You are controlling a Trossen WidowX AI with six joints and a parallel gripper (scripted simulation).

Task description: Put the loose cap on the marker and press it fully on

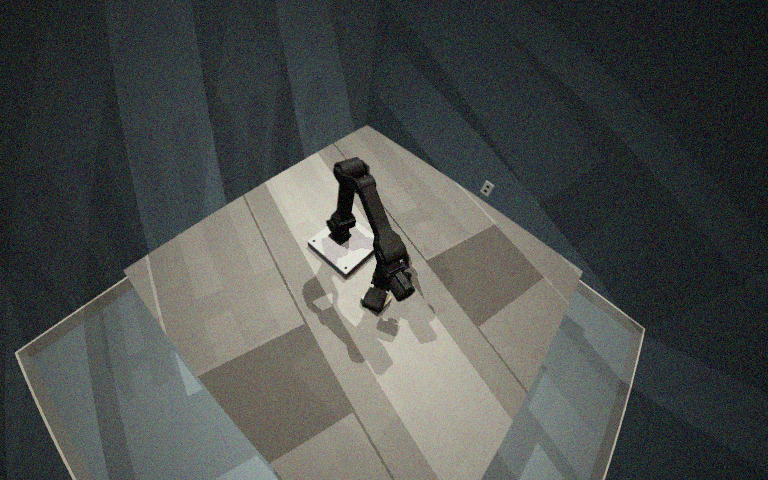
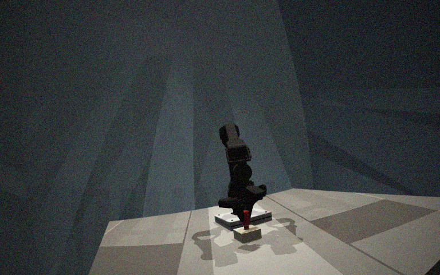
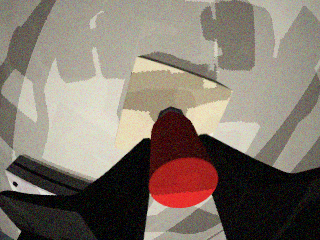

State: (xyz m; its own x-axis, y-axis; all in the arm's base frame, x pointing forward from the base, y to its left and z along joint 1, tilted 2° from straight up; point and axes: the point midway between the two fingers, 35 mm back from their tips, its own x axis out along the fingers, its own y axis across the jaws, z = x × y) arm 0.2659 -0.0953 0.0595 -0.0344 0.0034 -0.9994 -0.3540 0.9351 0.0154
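Now: gripper tip 10 mm below the red cap. The rest, counted from my gripper tip: holder block: 50 mm below.
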